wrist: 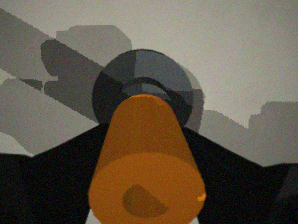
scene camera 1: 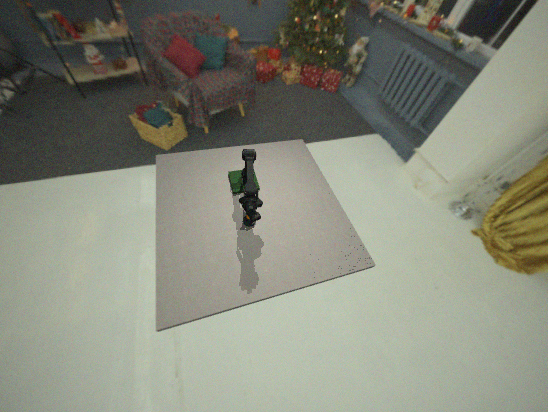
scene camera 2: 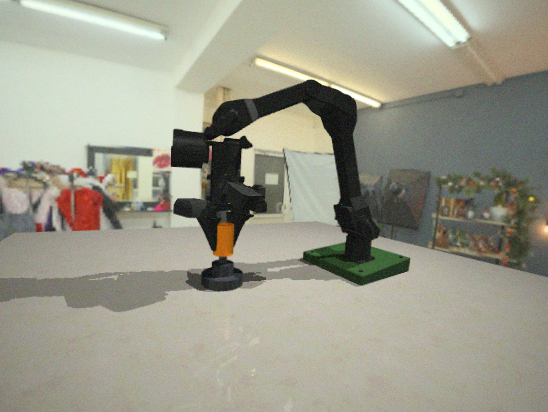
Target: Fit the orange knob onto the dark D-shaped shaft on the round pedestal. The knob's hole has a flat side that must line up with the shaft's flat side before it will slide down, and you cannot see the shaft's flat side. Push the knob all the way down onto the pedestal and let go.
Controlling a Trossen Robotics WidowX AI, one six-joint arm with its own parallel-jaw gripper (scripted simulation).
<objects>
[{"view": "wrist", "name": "my gripper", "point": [144, 132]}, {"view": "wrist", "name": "orange knob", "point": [145, 162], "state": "held by my gripper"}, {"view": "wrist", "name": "round pedestal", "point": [135, 72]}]
</objects>
